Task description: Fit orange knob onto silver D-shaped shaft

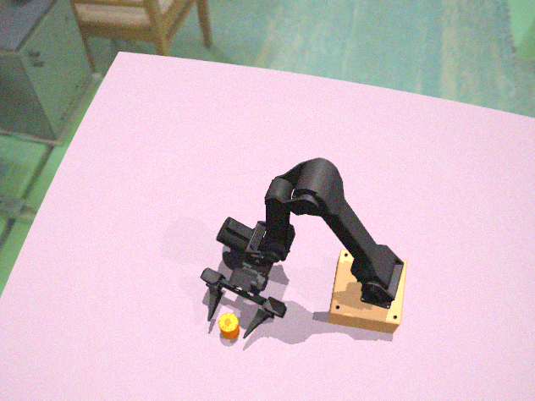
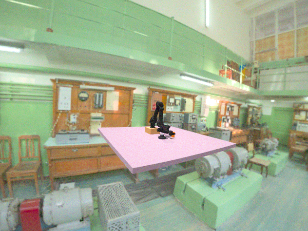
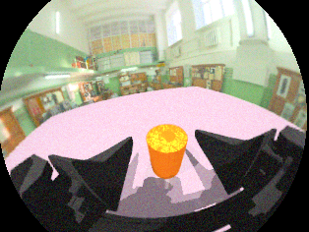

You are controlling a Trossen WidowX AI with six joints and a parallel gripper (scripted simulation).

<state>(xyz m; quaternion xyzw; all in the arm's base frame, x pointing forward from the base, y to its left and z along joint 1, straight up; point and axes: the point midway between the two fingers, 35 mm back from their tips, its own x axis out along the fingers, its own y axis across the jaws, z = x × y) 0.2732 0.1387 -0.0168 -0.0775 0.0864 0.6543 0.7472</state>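
My gripper tip is 10 mm to the left of the orange knob. From my gripper tip the other things lie so: dark round pedestal: 190 mm to the right, 40 mm ahead, 20 mm below.
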